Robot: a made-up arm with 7 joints. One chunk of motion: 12 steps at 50 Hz.
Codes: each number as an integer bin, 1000 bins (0 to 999) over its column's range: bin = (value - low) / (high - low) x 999, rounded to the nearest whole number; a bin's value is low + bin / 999 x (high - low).
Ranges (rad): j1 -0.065..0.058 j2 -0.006..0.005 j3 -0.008..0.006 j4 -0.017..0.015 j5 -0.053..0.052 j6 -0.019..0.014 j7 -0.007..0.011
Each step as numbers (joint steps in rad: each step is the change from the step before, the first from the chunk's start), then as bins.
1 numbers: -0.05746 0.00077 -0.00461 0.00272 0.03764 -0.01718 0.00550
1 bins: 61 615 242 616 862 55 694
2 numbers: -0.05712 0.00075 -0.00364 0.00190 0.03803 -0.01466 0.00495
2 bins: 64 613 311 590 866 131 663
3 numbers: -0.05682 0.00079 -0.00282 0.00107 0.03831 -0.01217 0.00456
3 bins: 66 617 370 564 869 207 642
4 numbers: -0.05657 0.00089 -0.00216 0.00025 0.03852 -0.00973 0.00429
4 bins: 68 626 417 539 871 281 627
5 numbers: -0.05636 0.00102 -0.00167 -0.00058 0.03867 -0.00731 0.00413
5 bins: 70 638 452 513 872 354 618
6 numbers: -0.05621 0.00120 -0.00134 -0.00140 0.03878 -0.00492 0.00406
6 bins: 71 654 475 487 873 426 614
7 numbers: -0.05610 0.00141 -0.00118 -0.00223 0.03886 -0.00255 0.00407
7 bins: 72 673 487 461 874 498 614
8 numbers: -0.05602 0.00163 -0.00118 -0.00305 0.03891 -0.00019 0.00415
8 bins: 73 693 487 436 874 569 619
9 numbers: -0.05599 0.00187 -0.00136 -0.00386 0.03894 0.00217 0.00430
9 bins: 73 715 474 410 875 641 627
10 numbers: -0.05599 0.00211 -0.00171 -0.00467 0.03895 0.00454 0.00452
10 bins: 73 737 449 385 875 713 639
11 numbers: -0.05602 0.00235 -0.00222 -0.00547 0.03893 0.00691 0.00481
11 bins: 73 758 412 360 875 784 655
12 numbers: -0.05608 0.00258 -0.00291 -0.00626 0.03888 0.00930 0.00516
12 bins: 72 779 363 335 874 857 675
